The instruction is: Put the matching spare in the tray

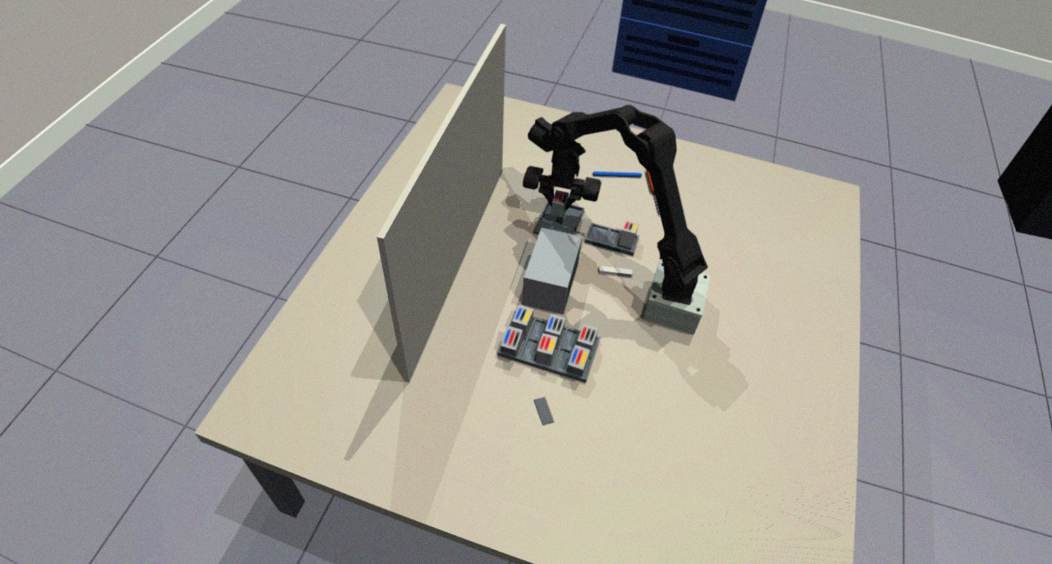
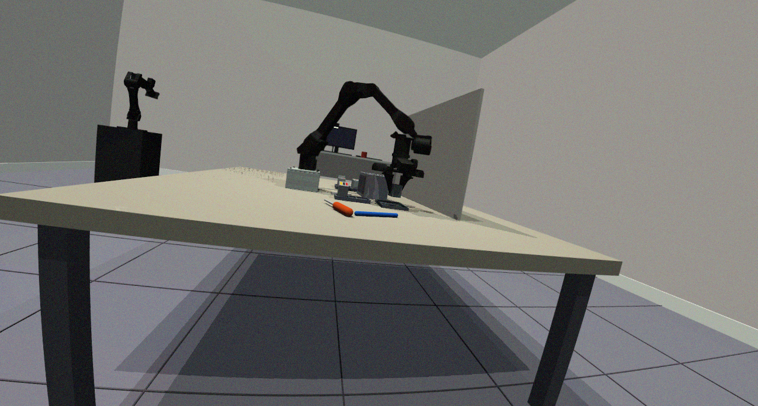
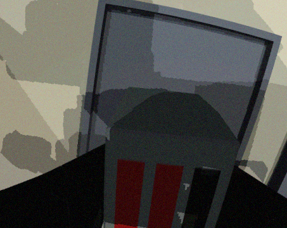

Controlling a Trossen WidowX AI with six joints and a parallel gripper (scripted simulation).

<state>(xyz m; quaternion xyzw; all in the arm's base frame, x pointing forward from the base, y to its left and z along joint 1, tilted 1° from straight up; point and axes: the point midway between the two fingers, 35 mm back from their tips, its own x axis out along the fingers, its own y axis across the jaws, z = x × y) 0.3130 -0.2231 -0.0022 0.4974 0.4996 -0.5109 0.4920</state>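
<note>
The tray lies 40 mm below my gripper tip. Round my gripper tip: grey spare: 20 mm above; then grey mounted unit: 220 mm to the left, 20 mm behind; then rack: 150 mm behind, 40 mm below, 30 mm to the left.
</note>
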